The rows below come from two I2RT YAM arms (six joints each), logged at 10 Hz.
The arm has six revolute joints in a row. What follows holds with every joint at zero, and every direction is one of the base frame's. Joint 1 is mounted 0.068 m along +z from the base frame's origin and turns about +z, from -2.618 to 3.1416 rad. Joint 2 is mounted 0.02 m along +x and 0.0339 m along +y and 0.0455 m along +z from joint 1 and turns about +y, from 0 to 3.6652 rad. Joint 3 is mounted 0.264 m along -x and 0.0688 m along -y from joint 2 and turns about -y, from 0 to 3.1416 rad. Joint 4 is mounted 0.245 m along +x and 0.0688 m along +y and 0.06 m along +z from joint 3 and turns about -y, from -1.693 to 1.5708 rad. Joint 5 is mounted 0.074 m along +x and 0.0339 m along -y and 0.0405 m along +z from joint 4 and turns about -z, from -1.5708 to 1.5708 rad. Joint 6 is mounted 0.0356 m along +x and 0.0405 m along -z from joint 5 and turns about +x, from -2.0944 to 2.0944 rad. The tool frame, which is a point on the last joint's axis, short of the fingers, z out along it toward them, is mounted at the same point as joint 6; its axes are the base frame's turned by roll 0, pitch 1.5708 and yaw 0 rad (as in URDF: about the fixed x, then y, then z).
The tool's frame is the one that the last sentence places.
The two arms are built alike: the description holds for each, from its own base.
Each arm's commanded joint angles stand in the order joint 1, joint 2, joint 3, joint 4, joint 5, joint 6.
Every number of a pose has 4 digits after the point. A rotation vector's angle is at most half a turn.
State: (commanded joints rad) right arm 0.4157 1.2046 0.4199 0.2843 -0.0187 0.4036; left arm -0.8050 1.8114 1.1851 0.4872 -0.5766 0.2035
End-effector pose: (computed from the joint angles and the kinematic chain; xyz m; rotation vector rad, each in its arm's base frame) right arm 0.2169 0.0965 0.1768 -0.0245 2.1128 0.5171; left arm 0.3047 -0.2889 0.2605 0.4205 1.6342 0.0418
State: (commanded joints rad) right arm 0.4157 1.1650 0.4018 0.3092 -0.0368 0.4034; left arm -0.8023 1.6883 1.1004 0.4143 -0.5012 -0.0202
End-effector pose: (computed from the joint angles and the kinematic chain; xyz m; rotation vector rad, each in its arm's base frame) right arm 0.2124 0.0952 0.1820 -0.0365 2.0689 0.5496; left arm 0.2846 -0.2697 0.2716 0.3077 1.6982 -0.1706
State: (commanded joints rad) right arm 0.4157 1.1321 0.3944 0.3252 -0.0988 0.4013; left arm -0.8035 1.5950 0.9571 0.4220 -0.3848 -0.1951
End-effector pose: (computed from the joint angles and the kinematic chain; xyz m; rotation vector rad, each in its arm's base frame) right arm 0.2088 0.0960 0.1882 -0.0804 2.0341 0.6209; left arm 0.2619 -0.2523 0.2568 0.2647 1.7665 -0.3779
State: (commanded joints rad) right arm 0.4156 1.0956 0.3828 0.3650 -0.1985 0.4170; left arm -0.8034 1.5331 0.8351 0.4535 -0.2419 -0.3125
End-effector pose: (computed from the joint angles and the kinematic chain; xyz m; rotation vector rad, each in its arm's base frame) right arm 0.2041 0.0977 0.1963 -0.1368 1.9794 0.7415; left arm 0.2433 -0.2400 0.2395 0.2772 1.8245 -0.5704
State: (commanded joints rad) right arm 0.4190 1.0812 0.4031 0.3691 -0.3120 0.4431; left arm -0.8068 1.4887 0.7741 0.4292 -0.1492 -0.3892
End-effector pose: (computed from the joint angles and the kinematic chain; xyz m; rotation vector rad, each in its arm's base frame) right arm 0.2030 0.1024 0.2067 -0.2004 1.9513 0.8732; left arm 0.2304 -0.2328 0.2306 0.2910 1.8883 -0.6863
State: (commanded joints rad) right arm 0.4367 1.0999 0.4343 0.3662 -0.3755 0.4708; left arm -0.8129 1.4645 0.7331 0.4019 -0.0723 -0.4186
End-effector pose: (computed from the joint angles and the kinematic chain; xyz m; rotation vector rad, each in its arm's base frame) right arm 0.2050 0.1101 0.2131 -0.2397 1.9516 0.9623; left arm 0.2205 -0.2292 0.2216 0.3365 1.9452 -0.7566
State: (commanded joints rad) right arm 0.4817 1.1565 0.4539 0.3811 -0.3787 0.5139; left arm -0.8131 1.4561 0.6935 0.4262 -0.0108 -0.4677
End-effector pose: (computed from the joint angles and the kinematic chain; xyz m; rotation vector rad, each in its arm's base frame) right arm 0.2075 0.1233 0.2088 -0.2424 1.9903 1.0182; left arm 0.2146 -0.2263 0.2137 0.3364 1.9729 -0.8400
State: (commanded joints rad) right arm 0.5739 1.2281 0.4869 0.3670 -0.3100 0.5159; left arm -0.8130 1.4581 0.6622 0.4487 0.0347 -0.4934
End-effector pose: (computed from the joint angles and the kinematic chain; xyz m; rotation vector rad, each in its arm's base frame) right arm 0.2065 0.1465 0.2015 -0.2785 2.0487 1.0011; left arm 0.2105 -0.2243 0.2055 0.3468 1.9964 -0.8918
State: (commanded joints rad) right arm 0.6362 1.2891 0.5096 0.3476 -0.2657 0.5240; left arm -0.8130 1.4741 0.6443 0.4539 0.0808 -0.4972
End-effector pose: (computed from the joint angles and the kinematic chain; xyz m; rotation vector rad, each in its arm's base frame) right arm 0.2047 0.1629 0.1922 -0.3008 2.1123 0.9835; left arm 0.2082 -0.2242 0.1958 0.3809 2.0309 -0.9224
